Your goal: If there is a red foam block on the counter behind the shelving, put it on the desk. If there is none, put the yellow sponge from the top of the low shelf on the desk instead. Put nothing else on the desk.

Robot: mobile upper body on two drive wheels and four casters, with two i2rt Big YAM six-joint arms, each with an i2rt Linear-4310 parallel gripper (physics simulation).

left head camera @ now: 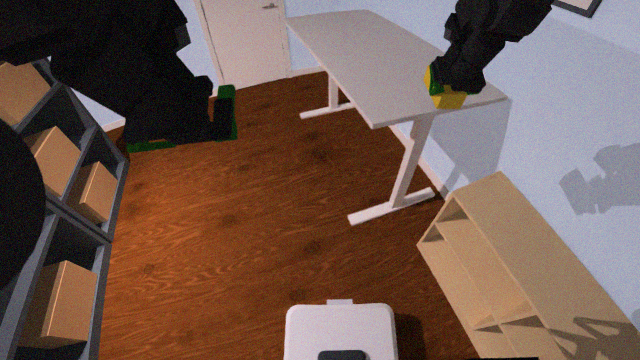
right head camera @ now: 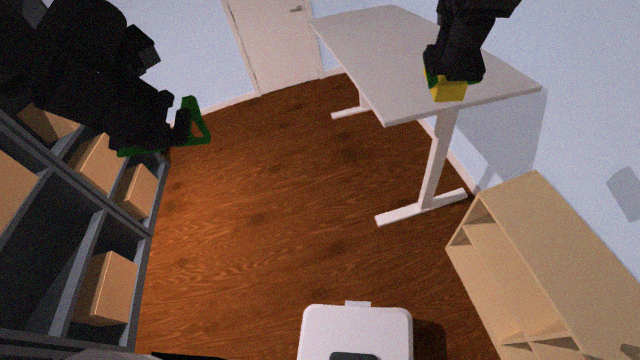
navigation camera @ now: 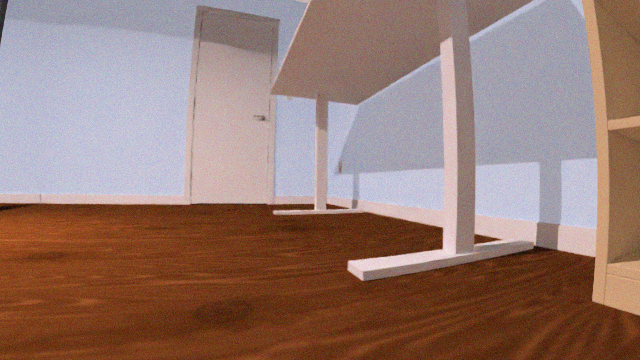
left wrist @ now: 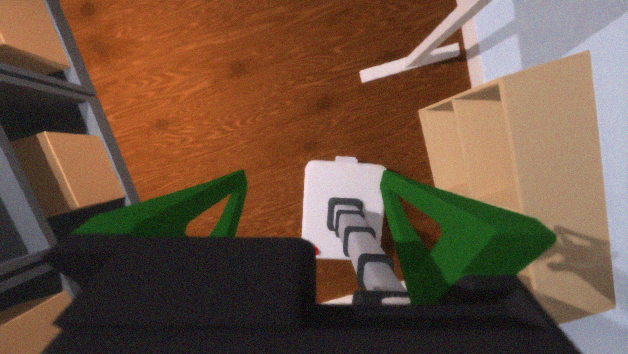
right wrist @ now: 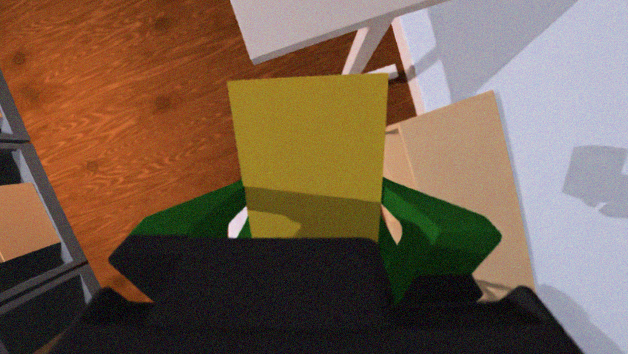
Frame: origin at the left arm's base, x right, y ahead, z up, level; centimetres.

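Seen in the pictures: left gripper, fingertip midpoint: [left head camera: 204,138] [right head camera: 185,143] [left wrist: 313,177]; right gripper, fingertip midpoint: [right wrist: 314,176].
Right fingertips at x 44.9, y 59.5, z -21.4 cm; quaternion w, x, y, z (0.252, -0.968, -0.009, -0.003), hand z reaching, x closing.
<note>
A point is followed by its place in that frame.
My right gripper [left head camera: 452,91] {x 44.9, y 59.5, z -21.5 cm} [right head camera: 451,82] {x 44.9, y 59.5, z -21.5 cm} [right wrist: 314,176] {x 44.9, y 59.5, z -21.5 cm} is shut on the yellow sponge [left head camera: 450,100] {x 44.6, y 54.4, z -19.9 cm} [right head camera: 449,92] {x 44.8, y 54.5, z -20.0 cm} [right wrist: 310,135] {x 44.7, y 61.8, z -16.7 cm}, which sticks out past the green fingers. In both head views the sponge overlaps the near edge of the white desk [left head camera: 350,50] {x 31.5, y 145.3, z -46.0 cm} [right head camera: 370,45] {x 31.6, y 148.9, z -46.0 cm} [right wrist: 310,25] {x 44.2, y 83.9, z -46.0 cm} [navigation camera: 360,55] {x 44.5, y 161.1, z -48.5 cm}; its height over the desk is hard to tell. My left gripper [left head camera: 182,144] [right head camera: 164,148] [left wrist: 313,177] {x 0.0, y 35.3, z -13.2 cm} is open and empty, in front of the shelving. The low wooden shelf [left head camera: 530,235] {x 108.3, y 46.8, z -80.0 cm} [right head camera: 560,225] {x 108.3, y 54.8, z -80.0 cm} [left wrist: 555,150] {x 104.4, y 44.2, z -80.0 cm} [right wrist: 450,165] {x 96.1, y 57.3, z -80.0 cm} stands at the right. No red foam block or counter shows.
Grey shelving [left head camera: 118,200] {x -167.8, y 107.4, z -138.0 cm} [right head camera: 159,195] {x -169.3, y 111.2, z -137.8 cm} [left wrist: 70,45] {x -165.3, y 99.4, z -137.0 cm} with cardboard boxes [left head camera: 65,300] {x -138.5, y 17.9, z -112.2 cm} [right head camera: 107,290] {x -137.3, y 14.5, z -111.0 cm} stands at the left. A desk leg [left head camera: 410,160] {x 63.2, y 100.4, z -88.9 cm} [right head camera: 436,160] {x 63.6, y 100.5, z -89.8 cm} [navigation camera: 458,150] {x 62.3, y 100.1, z -108.9 cm} stands on a long foot. The white robot base [left head camera: 340,330] {x 22.4, y 19.5, z -115.0 cm} [right head camera: 355,330] {x 22.4, y 20.6, z -115.0 cm} is at the bottom. A door [left head camera: 245,40] {x -70.2, y 281.2, z -81.6 cm} [navigation camera: 232,110] {x -68.0, y 282.1, z -43.4 cm} is at the back.
</note>
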